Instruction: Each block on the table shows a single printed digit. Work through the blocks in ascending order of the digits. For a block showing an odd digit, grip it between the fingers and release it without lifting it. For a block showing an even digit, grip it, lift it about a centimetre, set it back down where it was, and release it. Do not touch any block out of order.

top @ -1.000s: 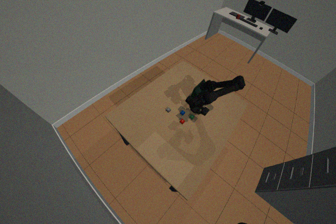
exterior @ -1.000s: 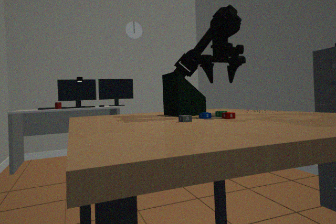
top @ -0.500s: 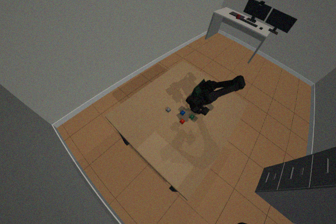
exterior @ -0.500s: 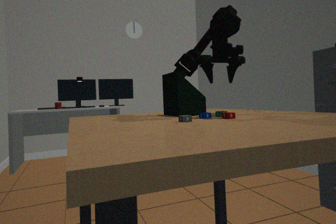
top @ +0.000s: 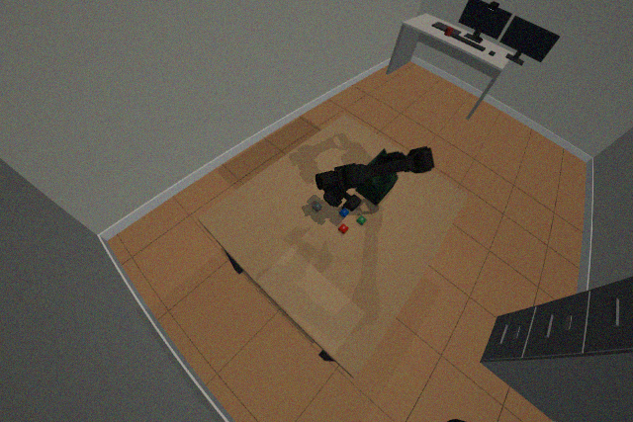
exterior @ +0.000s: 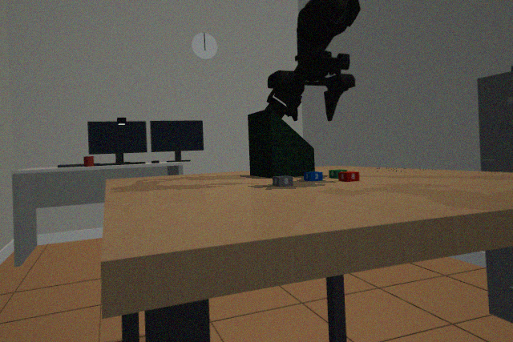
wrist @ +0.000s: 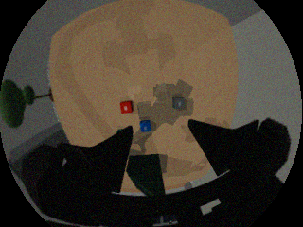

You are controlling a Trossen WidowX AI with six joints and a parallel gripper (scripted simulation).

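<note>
Right now my gripper tip is 130 mm to the right of the green block, 120 mm above it and 80 mm past it. Round my gripper tip: red block: 120 mm below, 80 mm to the left, 10 mm ahead; then grey block: 120 mm below, 80 mm to the right, 10 mm behind; then blue block: 120 mm below, 60 mm behind, 40 mm to the left.
</note>
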